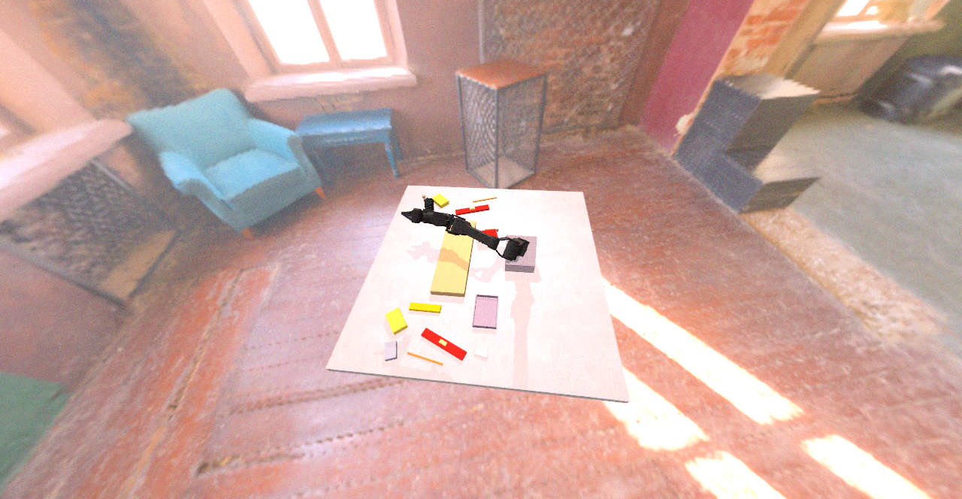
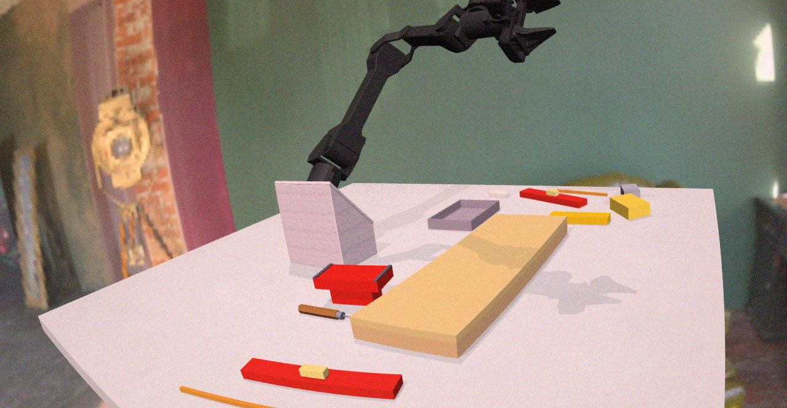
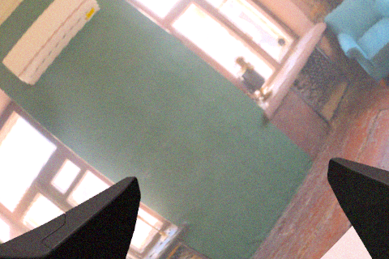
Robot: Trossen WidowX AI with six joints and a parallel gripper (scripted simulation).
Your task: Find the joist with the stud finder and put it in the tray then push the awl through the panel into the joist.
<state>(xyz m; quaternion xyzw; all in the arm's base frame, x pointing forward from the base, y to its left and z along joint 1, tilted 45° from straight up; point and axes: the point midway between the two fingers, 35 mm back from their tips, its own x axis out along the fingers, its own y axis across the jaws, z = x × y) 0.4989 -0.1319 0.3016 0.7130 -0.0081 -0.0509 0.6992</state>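
The red stud finder is 450 mm below my gripper tip, 320 mm behind it and 260 mm to the right of it. From my gripper tip the other things lie so: grey tray (450 mm below, 370 mm behind, 210 mm to the left); then yellow bar (450 mm below, 220 mm to the left, 60 mm behind); then square light (460 mm below, 300 mm behind, 250 mm to the right).
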